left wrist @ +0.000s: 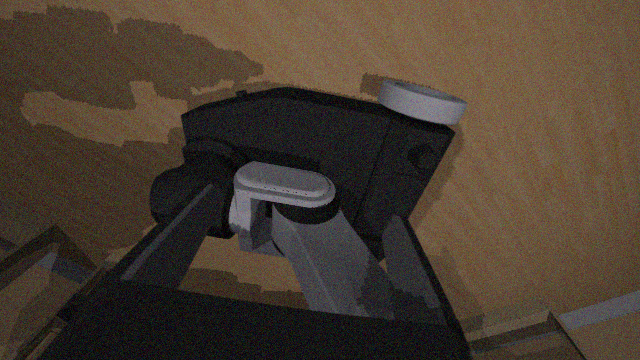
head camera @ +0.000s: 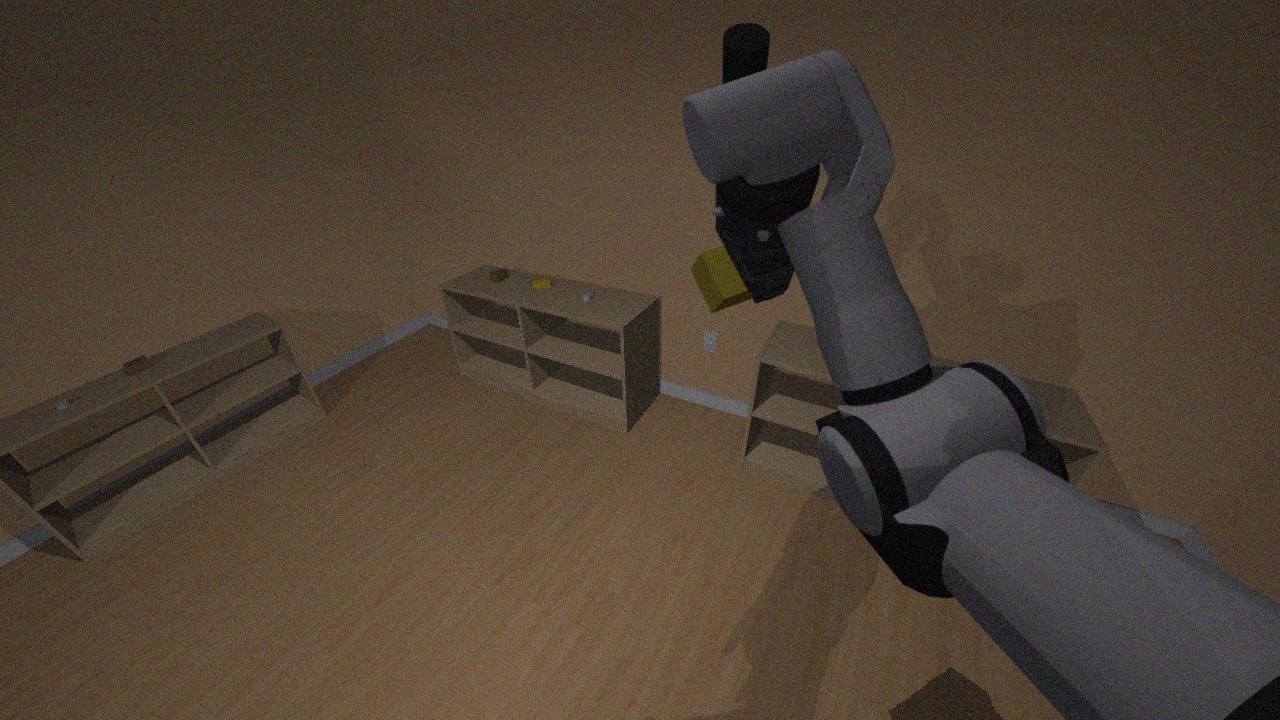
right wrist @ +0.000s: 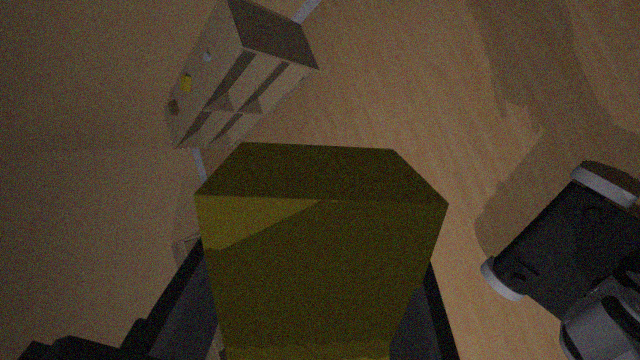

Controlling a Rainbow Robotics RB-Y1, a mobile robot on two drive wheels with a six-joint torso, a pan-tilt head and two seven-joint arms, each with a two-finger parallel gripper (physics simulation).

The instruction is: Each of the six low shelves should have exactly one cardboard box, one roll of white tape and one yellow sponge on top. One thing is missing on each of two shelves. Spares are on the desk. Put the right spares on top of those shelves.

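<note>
My right gripper (head camera: 760,291) (right wrist: 321,221) is shut on a yellow sponge (head camera: 718,279) (right wrist: 320,270), held in the air. My left gripper (left wrist: 304,211) is open and empty in the left wrist view. In the head view, the left shelf (head camera: 219,347) bears a cardboard box (head camera: 136,363) and a white tape roll (head camera: 62,404). The middle shelf (head camera: 642,358) (right wrist: 277,32) bears a cardboard box (head camera: 498,274) (right wrist: 173,106), a yellow sponge (head camera: 541,282) (right wrist: 186,82) and a white tape roll (head camera: 588,295) (right wrist: 207,56). The right shelf (head camera: 787,340) is largely hidden behind my right arm.
A wall socket (head camera: 710,341) sits between the middle and right shelves. A dark brown shape (head camera: 948,698) shows at the head view's bottom edge. Parts of shelves show at the bottom corners of the left wrist view. The robot's base (left wrist: 300,125) (right wrist: 575,245) stands on the floor.
</note>
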